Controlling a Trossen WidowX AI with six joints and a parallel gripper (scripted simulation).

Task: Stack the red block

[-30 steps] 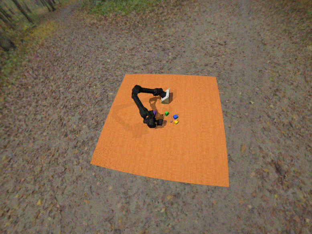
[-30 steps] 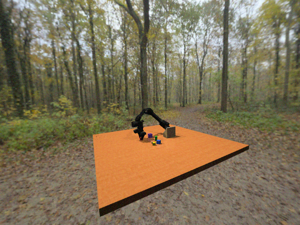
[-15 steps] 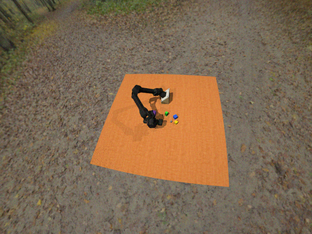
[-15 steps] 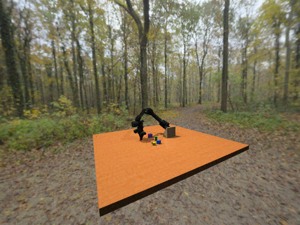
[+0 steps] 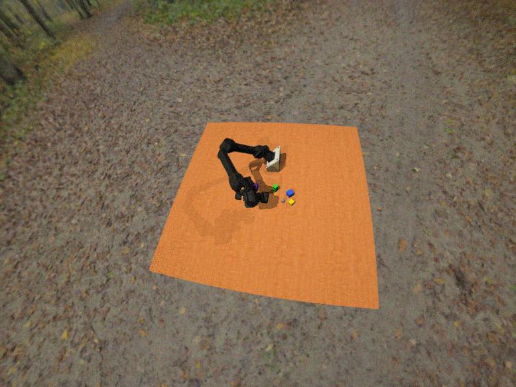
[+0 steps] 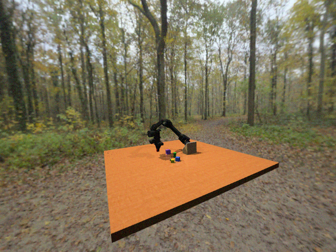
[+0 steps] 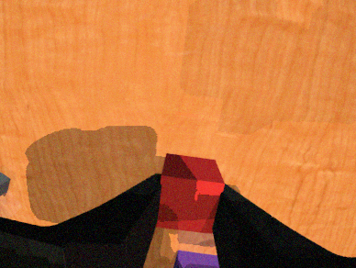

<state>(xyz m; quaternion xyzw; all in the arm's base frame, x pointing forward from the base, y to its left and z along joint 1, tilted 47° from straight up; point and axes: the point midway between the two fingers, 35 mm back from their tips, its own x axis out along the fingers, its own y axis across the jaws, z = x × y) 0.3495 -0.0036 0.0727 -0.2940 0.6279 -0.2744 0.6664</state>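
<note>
Now: gripper tip 120 mm past the blue block, 210 mm to the right of it and 50 mm above it. From my gripper tip the other things lie so: small grey block (60 mm behind, 170 mm to the left, 60 mm below); red block (right at my gripper tip); purple block (130 mm behind, 30 mm to the right, 40 mm below).
</note>
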